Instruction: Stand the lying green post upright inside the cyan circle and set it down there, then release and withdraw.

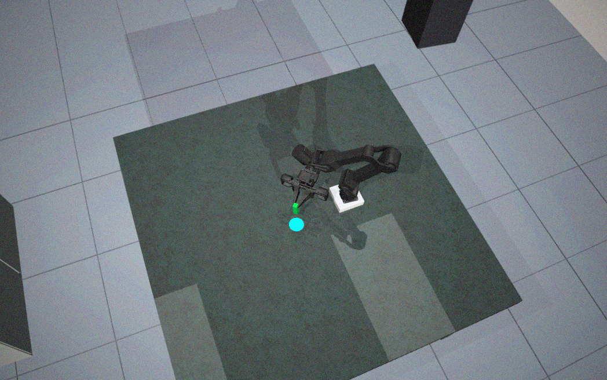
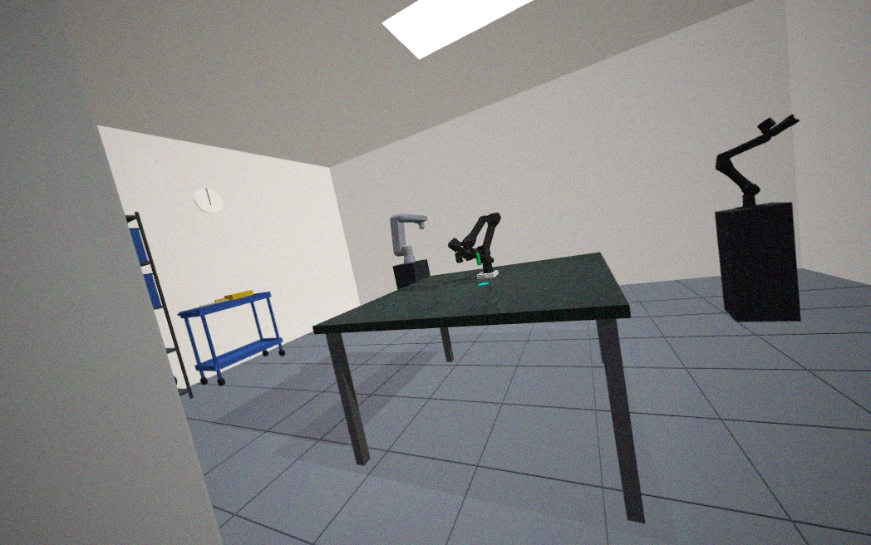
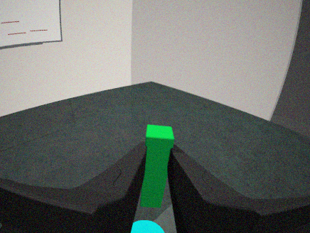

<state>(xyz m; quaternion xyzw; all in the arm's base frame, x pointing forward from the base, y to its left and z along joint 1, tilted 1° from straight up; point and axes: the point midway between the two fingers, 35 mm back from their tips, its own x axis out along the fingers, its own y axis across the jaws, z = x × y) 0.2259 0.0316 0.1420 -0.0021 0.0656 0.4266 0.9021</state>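
The cyan circle lies 160 mm below my gripper tip and 10 mm behind it. Also, from my gripper tip: green post 20 mm below.
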